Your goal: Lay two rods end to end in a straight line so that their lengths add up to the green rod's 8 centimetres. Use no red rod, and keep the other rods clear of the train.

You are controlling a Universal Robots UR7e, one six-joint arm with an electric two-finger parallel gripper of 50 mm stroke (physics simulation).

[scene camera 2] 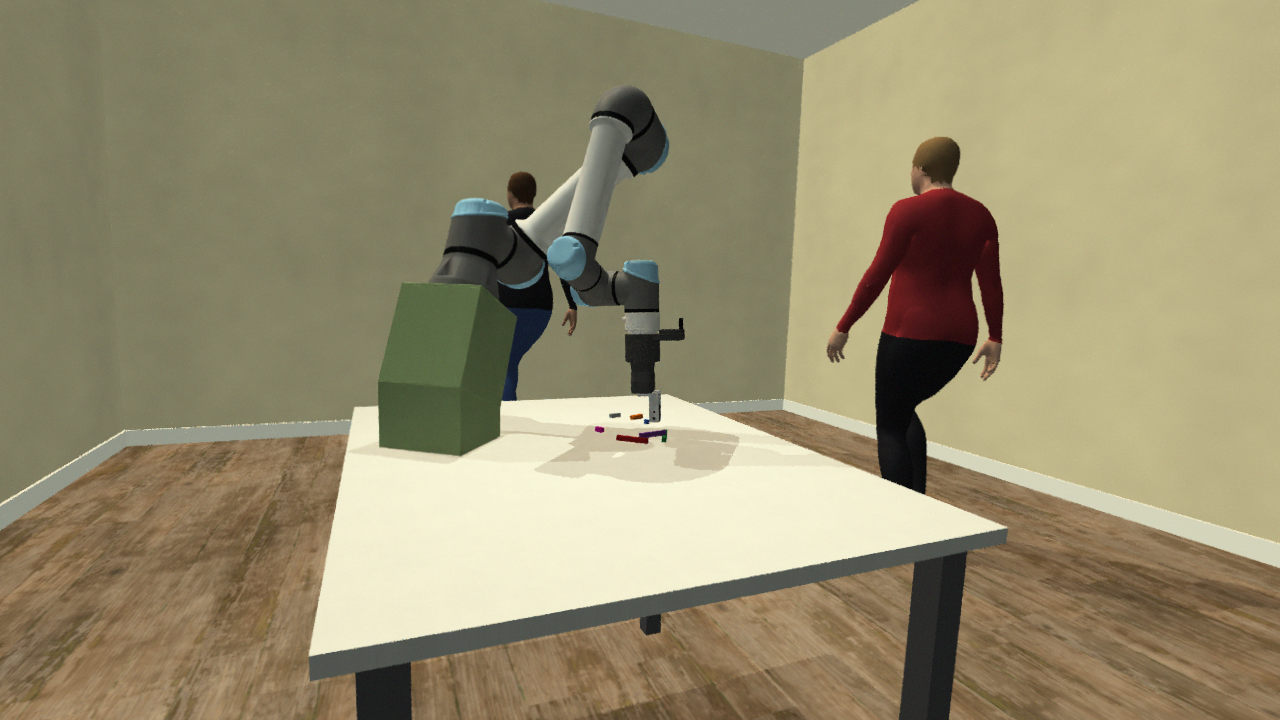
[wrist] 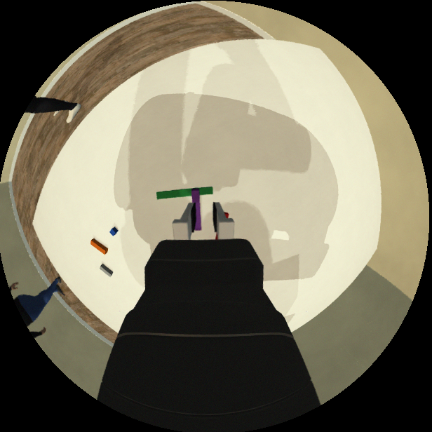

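Where they show: gripper, fingertip midpoint: (scene camera 2: 655, 421); arm's base, origin of the base link: (scene camera 2: 462, 300).
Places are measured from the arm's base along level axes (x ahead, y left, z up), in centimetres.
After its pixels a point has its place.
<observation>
My gripper (scene camera 2: 655, 419) {x 39.6, y -14.7, z -24.8 cm} (wrist: 204, 211) is open and empty, pointing down above the purple rod (scene camera 2: 653, 434) {x 39.6, y -14.1, z -28.0 cm} (wrist: 198, 215), which shows between the fingers in the wrist view. The purple rod's far end overlaps the middle of the green rod (scene camera 2: 664, 438) {x 41.1, y -16.9, z -28.2 cm} (wrist: 172, 193), roughly at a right angle; whether it rests on it I cannot tell. The red rod (scene camera 2: 631, 439) {x 34.2, y -15.1, z -28.5 cm} (wrist: 226, 215) lies beside them, mostly hidden by a finger in the wrist view. A magenta rod (scene camera 2: 599, 429) {x 29.8, y -5.2, z -28.4 cm}, an orange rod (scene camera 2: 636, 416) {x 42.8, y 6.3, z -28.3 cm} (wrist: 99, 246), a grey rod (scene camera 2: 614, 414) {x 37.9, y 9.4, z -28.3 cm} (wrist: 106, 269) and a short blue rod (scene camera 2: 646, 421) {x 43.4, y 0.6, z -28.4 cm} (wrist: 114, 231) lie apart.
The white table (scene camera 2: 626, 537) {x 17.2, y -62.9, z -29.1 cm} (wrist: 345, 150) carries the rods and the arm's shadow. The green pedestal (scene camera 2: 438, 358) {x -5.2, y -13.7, z -10.9 cm} under the arm stands at the table's left. A person in red (scene camera 2: 939, 259) stands on the right, and one in black and blue (scene camera 2: 528, 295) stands behind the arm.
</observation>
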